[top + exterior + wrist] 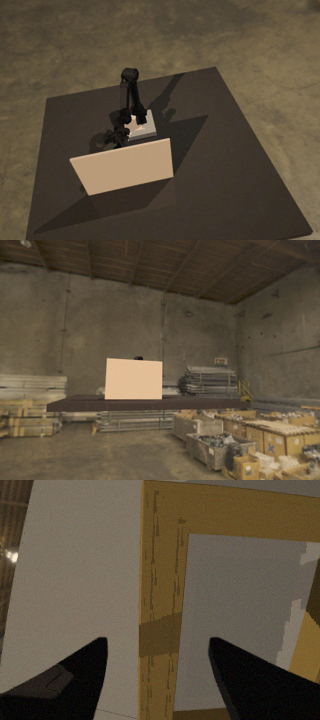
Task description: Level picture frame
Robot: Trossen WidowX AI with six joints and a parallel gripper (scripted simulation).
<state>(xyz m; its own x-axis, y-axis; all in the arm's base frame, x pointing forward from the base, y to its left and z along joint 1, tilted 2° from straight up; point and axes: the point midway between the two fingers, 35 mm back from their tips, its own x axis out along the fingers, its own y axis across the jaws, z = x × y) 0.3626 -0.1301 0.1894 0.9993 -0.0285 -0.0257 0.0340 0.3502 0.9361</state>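
My gripper tip is 2 cm short of the yellow picture frame, 1 cm to the left of it and 5 cm above it. Round my gripper tip: wall panel: 3 cm ahead, 7 cm below.
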